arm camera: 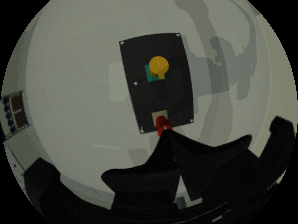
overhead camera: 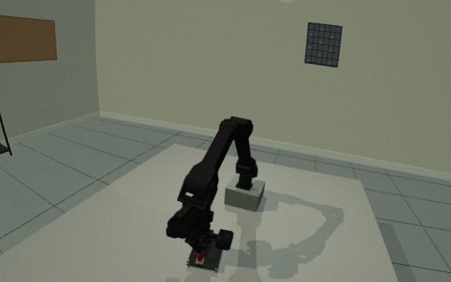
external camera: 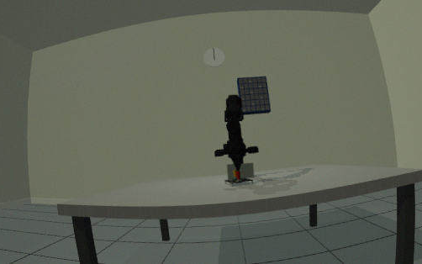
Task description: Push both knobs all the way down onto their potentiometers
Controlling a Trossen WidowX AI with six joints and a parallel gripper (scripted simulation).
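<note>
My gripper tip is 1 cm above the red knob. Round my gripper tip: yellow knob: 7 cm behind, 1 cm to the right, 1 cm below.
</note>
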